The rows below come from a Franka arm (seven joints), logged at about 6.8 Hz.
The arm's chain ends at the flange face. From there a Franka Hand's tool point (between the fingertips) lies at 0.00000 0.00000 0.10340 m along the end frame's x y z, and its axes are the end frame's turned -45 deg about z.
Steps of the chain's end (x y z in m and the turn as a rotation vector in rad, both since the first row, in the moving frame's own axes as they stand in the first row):
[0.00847 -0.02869 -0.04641 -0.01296 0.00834 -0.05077]
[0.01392 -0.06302 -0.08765 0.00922 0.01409 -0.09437]
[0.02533 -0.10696 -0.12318 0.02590 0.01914 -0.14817]
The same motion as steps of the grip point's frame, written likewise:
[0.02598 -0.01273 -0.04642 -0.01506 -0.00327 -0.05077]
[0.05612 -0.03444 -0.08766 -0.00344 0.01648 -0.09437]
[0.09679 -0.05846 -0.12323 0.00478 0.03185 -0.14817]

